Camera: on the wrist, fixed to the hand. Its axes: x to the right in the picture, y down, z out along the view.
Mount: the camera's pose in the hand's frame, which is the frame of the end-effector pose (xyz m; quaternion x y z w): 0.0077 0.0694 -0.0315 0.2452 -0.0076 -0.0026 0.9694
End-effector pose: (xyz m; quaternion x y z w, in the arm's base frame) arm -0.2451 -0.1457 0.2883 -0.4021 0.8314 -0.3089 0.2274
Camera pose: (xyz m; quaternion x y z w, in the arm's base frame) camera -0.3059 -0.1078 0.2612 -0.3386 0.7275 -0.5009 0.3246
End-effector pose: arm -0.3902 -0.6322 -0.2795 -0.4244 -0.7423 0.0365 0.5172
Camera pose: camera -0.3247 -0.5950 -0.2935 -0.2824 -0.7157 0.2193 0.5999
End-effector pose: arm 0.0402 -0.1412 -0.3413 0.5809 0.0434 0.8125 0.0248
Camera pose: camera 0.0086 -0.2109 -0.3373 -0.5753 -0.2426 -0.7725 0.1160
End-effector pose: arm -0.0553 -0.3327 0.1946 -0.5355 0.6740 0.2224 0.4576
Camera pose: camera -0.1315 -0.3388 0.1900 -0.4070 0.7031 0.0532 0.5807
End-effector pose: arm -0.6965 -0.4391 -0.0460 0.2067 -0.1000 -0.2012 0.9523
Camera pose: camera -0.6572 -0.3734 -0.0432 0.4326 -0.1530 -0.1746 0.8712
